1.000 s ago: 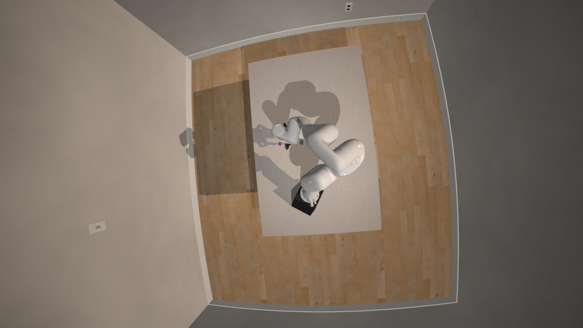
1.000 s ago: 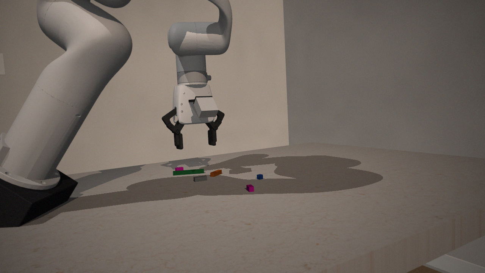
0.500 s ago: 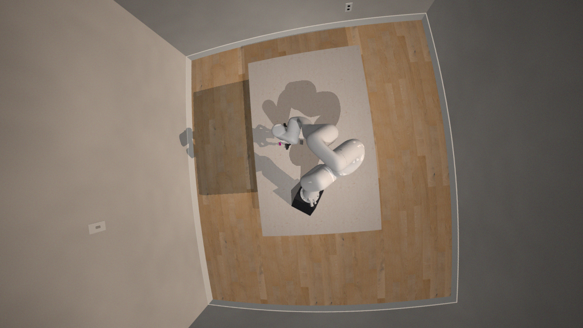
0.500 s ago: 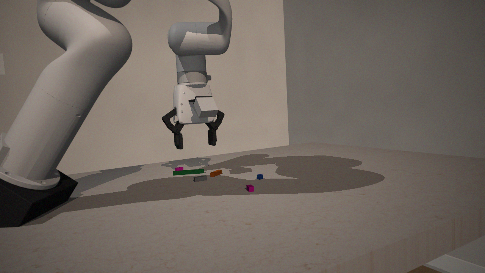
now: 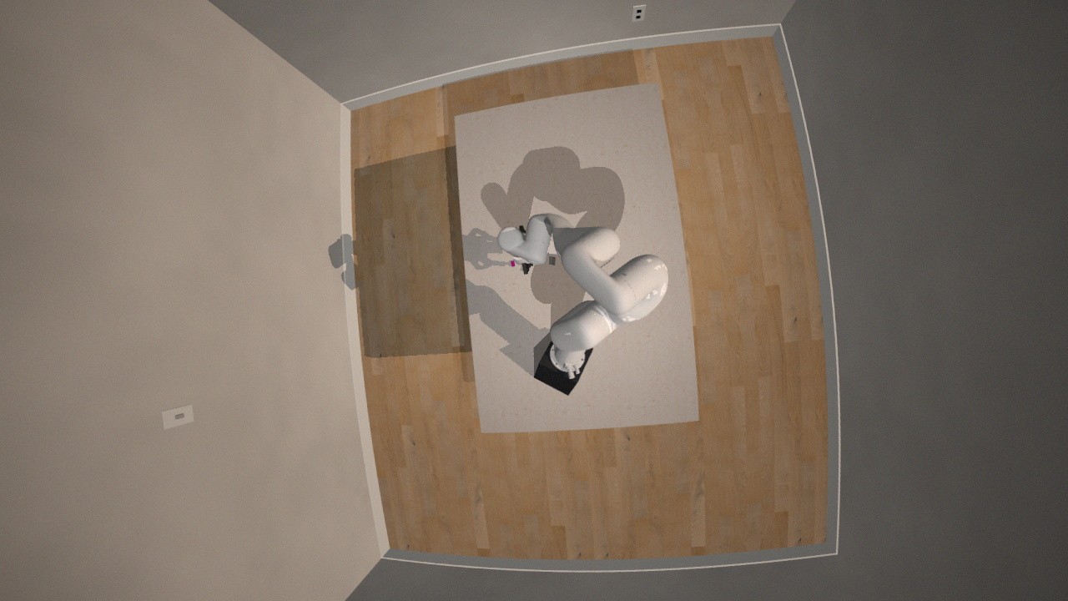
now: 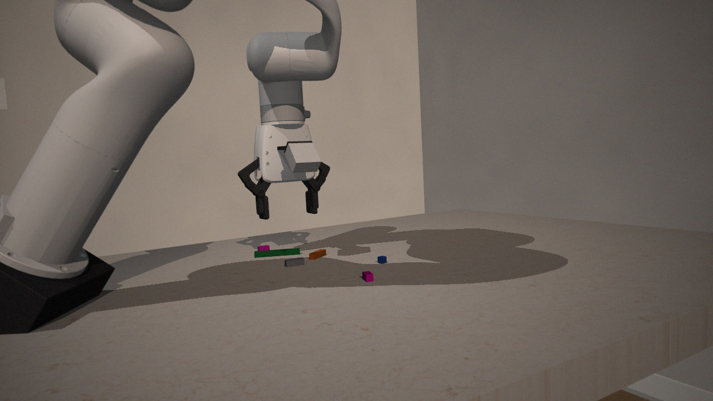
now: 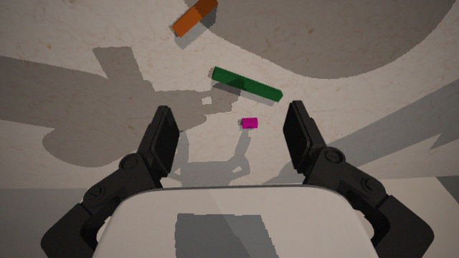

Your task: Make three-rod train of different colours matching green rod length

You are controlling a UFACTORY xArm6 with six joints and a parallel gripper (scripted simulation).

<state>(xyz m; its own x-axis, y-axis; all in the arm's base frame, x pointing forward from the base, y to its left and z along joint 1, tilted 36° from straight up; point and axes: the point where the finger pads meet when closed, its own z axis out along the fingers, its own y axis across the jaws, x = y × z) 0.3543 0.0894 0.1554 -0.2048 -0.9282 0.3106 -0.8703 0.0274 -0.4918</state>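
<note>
The blue rod is 40 mm ahead of my hand, 180 mm to the right of it and 70 mm below it. Also, from my hand: green rod 20 mm behind, 20 mm to the left, 70 mm below; then grey rod 50 mm behind, 80 mm to the right, 70 mm below; then orange rod 10 mm ahead, 60 mm to the right, 70 mm below.
</note>
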